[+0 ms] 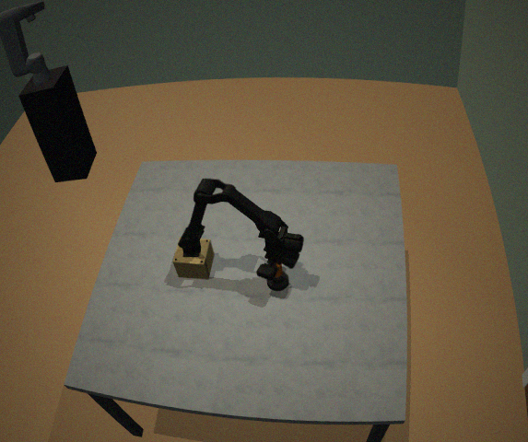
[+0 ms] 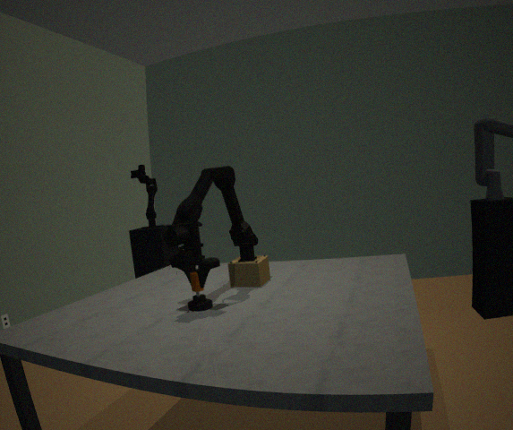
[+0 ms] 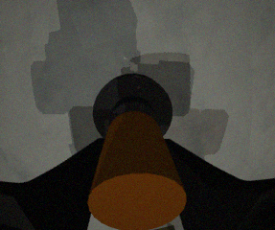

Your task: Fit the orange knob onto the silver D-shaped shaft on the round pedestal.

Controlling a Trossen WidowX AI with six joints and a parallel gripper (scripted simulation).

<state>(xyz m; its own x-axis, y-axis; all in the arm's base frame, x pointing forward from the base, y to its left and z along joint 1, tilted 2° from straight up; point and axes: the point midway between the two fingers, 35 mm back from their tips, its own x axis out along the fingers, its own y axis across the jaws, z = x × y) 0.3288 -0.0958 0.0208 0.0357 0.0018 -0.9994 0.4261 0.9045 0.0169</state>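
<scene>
My gripper tip is now 3 cm below the orange knob. Round my gripper tip: round pedestal: 4 cm below.
</scene>
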